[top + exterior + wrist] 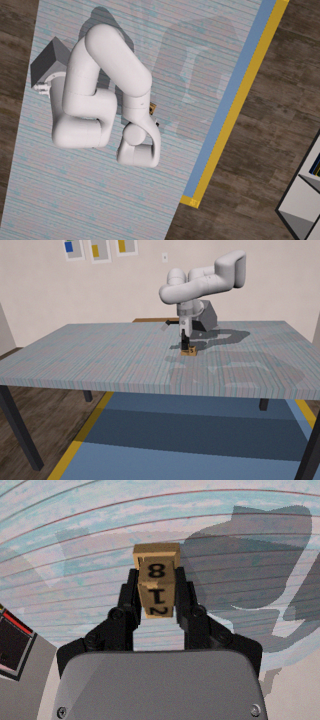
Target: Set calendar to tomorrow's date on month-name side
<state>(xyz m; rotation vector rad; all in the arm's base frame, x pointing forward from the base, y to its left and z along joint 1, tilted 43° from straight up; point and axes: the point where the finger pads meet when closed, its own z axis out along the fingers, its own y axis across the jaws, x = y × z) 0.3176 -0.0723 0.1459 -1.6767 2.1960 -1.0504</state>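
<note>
Right now the wooden digit cube is 10 mm below my hand. Also, from my hand: wooden calendar tray (40 mm below, 20 mm to the left, 10 mm ahead).
</note>
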